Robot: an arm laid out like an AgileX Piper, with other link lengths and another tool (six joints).
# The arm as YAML. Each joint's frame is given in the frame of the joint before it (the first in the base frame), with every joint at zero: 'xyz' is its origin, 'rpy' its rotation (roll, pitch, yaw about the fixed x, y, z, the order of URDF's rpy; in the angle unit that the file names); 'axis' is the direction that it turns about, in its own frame. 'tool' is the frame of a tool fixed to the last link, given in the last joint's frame.
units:
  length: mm
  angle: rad
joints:
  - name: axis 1
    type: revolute
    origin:
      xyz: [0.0, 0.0, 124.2]
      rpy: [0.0, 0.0, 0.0]
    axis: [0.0, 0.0, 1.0]
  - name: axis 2
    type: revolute
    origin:
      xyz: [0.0, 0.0, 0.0]
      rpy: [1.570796, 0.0, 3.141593]
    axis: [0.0, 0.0, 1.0]
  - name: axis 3
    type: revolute
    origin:
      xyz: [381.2, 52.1, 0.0]
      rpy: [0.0, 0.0, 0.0]
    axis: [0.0, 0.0, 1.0]
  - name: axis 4
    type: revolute
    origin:
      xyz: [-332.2, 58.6, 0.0]
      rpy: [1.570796, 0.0, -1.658]
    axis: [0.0, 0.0, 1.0]
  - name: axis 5
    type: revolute
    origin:
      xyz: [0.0, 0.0, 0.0]
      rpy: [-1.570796, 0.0, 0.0]
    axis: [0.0, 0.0, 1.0]
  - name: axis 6
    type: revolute
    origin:
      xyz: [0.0, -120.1, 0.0]
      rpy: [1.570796, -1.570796, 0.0]
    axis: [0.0, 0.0, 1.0]
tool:
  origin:
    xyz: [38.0, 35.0, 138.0]
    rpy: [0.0, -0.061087, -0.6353]
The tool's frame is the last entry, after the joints.
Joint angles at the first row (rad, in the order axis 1, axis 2, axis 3, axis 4, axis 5, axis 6):
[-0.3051 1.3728 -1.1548 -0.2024 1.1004 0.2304]
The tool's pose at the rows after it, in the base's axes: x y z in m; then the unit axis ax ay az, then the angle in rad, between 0 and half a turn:
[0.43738 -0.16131 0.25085 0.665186 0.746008 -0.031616 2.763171]
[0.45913 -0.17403 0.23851 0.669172 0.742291 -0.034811 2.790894]
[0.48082 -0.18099 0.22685 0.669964 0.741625 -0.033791 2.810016]
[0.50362 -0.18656 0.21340 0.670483 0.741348 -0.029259 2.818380]
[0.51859 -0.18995 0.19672 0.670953 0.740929 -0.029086 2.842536]
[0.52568 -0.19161 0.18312 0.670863 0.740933 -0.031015 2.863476]
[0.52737 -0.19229 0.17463 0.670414 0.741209 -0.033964 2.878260]
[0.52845 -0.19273 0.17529 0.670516 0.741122 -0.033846 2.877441]
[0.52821 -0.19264 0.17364 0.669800 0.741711 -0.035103 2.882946]
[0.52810 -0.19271 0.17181 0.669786 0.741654 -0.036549 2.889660]
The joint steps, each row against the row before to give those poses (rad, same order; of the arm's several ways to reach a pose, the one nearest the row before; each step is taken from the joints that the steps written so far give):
[-0.0384 0.0974 -0.0768 0.0442 0.0212 -0.0119]
[-0.0125 0.0828 -0.0625 0.0071 0.0064 -0.0021]
[-0.0022 0.0719 -0.0552 0.0098 0.0000 -0.0018]
[0.0000 0.0672 -0.0456 0.0112 -0.0173 0.0000]
[0.0000 0.0588 -0.0346 0.0095 -0.0019 0.0000]
[0.0000 0.0369 -0.0161 0.0044 0.0000 0.0000]
[0.0000 0.0182 -0.0045 0.0000 0.0023 0.0000]
[0.0000 0.0022 -0.0049 0.0000 0.0018 0.0000]
[0.0000 0.0039 -0.0022 0.0000 0.0043 -0.0018]
[0.0000 0.0050 -0.0036 0.0000 0.0059 0.0000]

